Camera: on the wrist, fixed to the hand. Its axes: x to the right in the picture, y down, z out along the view.
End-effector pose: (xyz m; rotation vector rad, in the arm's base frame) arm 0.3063 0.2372 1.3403 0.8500 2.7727 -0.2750
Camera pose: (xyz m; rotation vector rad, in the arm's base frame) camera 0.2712 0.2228 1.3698 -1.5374 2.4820 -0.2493
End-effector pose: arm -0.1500 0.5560 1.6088 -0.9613 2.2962 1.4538
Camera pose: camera -0.1328 0.5146 1.5915 -1.8863 0.5526 0.8112
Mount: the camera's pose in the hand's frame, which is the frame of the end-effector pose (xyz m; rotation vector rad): 0.0127 -0.0350 -0.0304 -0.2011 -0.1743 -1.6649
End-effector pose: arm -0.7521 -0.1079 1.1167 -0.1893 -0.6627 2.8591
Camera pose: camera -0.7535 -0.0615 1.1042 0.4108 -0.6326 1.2089
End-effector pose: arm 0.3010 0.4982 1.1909 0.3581 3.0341 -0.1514
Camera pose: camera 0.2783 0.4705 1.2230 -1.9776 2.2361 0.0475
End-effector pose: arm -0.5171 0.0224 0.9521 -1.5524 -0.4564 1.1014
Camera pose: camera -0.4763 0.0260 0.9773 -0.7038 -1.5921 -0.1535
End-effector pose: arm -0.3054 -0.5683 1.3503 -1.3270 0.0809 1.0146
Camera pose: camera -0.2606 -0.5827 1.3602 -0.9764 -1.1064 -0.3219
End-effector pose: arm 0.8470 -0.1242 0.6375 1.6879 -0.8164 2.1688
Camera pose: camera 0.8379 -0.0799 0.6539 1.4439 0.3714 0.7369
